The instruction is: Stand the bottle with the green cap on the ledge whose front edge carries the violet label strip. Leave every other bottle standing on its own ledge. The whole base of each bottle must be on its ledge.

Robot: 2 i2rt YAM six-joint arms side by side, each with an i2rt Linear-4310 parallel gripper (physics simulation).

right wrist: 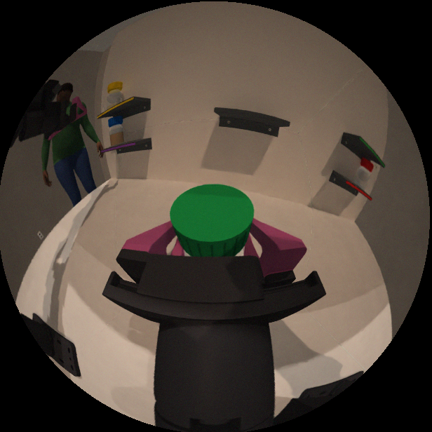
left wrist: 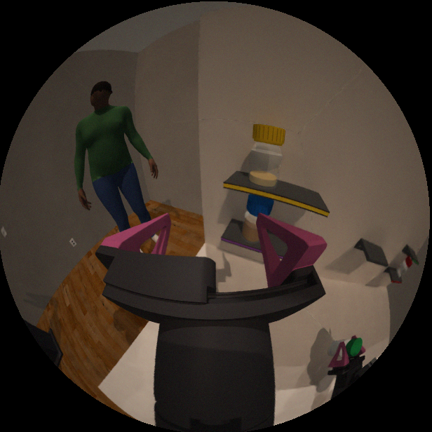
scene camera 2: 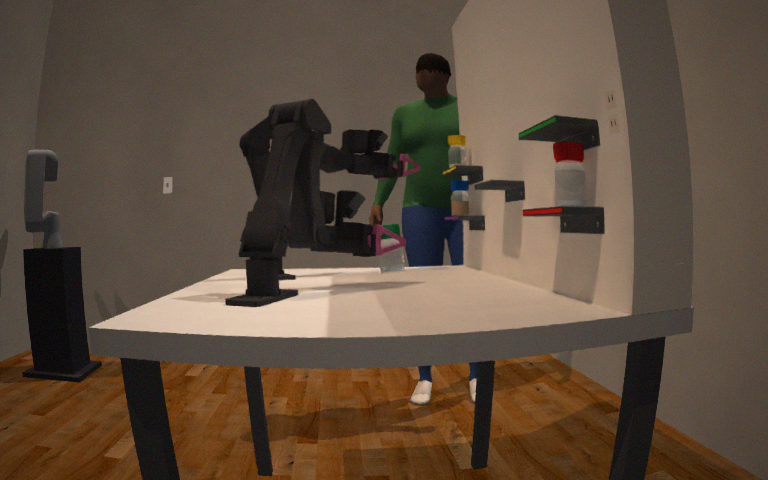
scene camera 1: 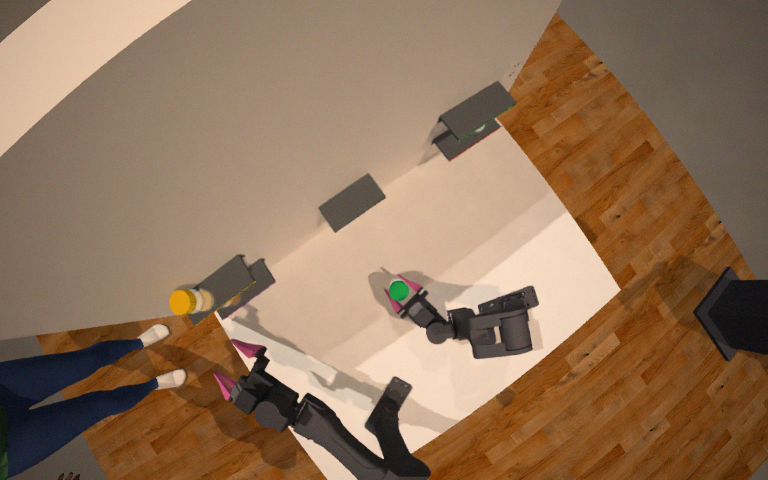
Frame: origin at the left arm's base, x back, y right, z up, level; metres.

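Seen in the pictures: left gripper, between the fingertips: (scene camera 2: 411, 169) (scene camera 1: 222, 356); right gripper, between the fingertips: (scene camera 2: 402, 242) (scene camera 1: 391, 281); left arm's base, origin of its link: (scene camera 1: 387, 406); right arm's base, origin of its link: (scene camera 2: 263, 299) (scene camera 1: 508, 305).
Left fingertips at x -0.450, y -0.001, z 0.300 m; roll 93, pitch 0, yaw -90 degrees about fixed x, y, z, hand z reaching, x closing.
Offsets run from my left fingertips to a thing's middle. "pt": to the spot under its first point.
The green-capped bottle @(dx +0.288, dy +0.353, dz -0.222 m) (scene camera 1: 398, 290) (scene camera 2: 391, 261) (left wrist: 354, 346) (right wrist: 212, 212) is upright in my right gripper (scene camera 2: 390, 241), which is shut on it low over the table; I cannot tell whether its base touches. My left gripper (scene camera 1: 224, 357) (left wrist: 213, 217) is open and empty, out in front of the yellow and violet ledges. The violet-strip ledge (scene camera 1: 265, 273) (scene camera 2: 476, 223) (left wrist: 232, 230) (right wrist: 143, 144) carries the blue-capped bottle @(dx -0.109, dy +0.096, dz -0.091 m) (scene camera 2: 459, 207) (left wrist: 260, 204) (right wrist: 115, 122) near its left end; a left finger hides part of the ledge in the left wrist view.
The yellow-strip ledge @(dx -0.099, dy +0.125, dz -0.009 m) (scene camera 1: 226, 277) (left wrist: 306, 196) is directly above, with a yellow-capped bottle @(dx -0.109, dy +0.092, dz +0.049 m) (scene camera 1: 182, 302) (left wrist: 267, 157). A bare unlabelled ledge @(dx +0.075, dy +0.486, dz -0.079 m) (scene camera 1: 352, 202) (right wrist: 252, 119) is mid-wall. A red-capped bottle @(dx +0.257, dy +0.882, dz -0.091 m) (scene camera 2: 569, 183) stands on the red-strip ledge @(pt dx +0.224, dy +0.889, dz -0.159 m) (scene camera 2: 586, 217), under the green-strip ledge @(dx +0.248, dy +0.847, dz -0.009 m) (scene camera 1: 478, 110) (scene camera 2: 580, 127).
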